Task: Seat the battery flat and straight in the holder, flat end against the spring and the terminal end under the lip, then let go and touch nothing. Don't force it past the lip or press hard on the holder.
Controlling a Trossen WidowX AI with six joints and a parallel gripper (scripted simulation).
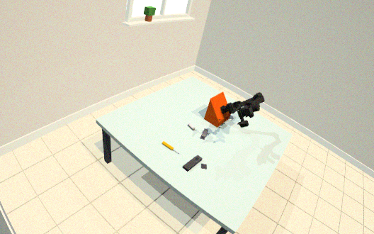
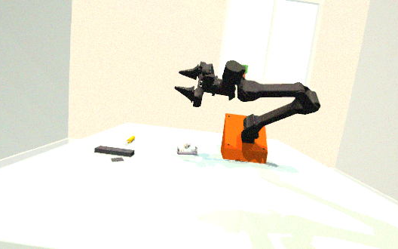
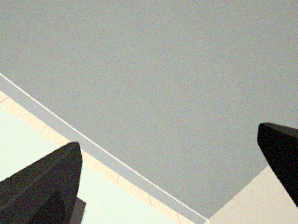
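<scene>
Now: gripper tip 330 mm to the left of the grey-and-white battery, 320 mm above it and 50 mm past it. From my gripper tip the other things lie so: dark flat bar (320 mm below, 250 mm ahead, 80 mm to the right); then small dark square (330 mm below, 210 mm ahead, 10 mm to the right); then yellow-handled screwdriver (320 mm below, 260 mm to the right, 260 mm ahead).
</scene>
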